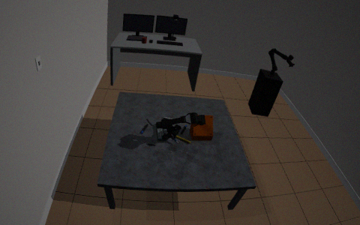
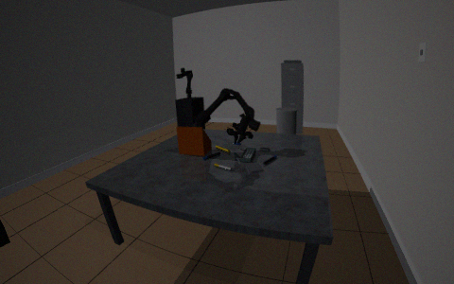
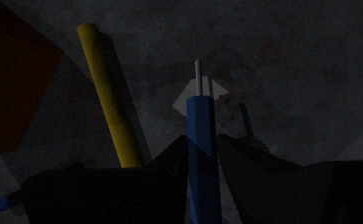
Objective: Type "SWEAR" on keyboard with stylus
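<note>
Now: the blue stylus 1 cm behind my gripper tip and 1 cm to the left of it. The rest, counted from my gripper tip: yellow pen 8 cm behind, 5 cm to the right, 3 cm below; yellow-and-white pen 6 cm ahead, 32 cm to the right, 4 cm below.
</note>
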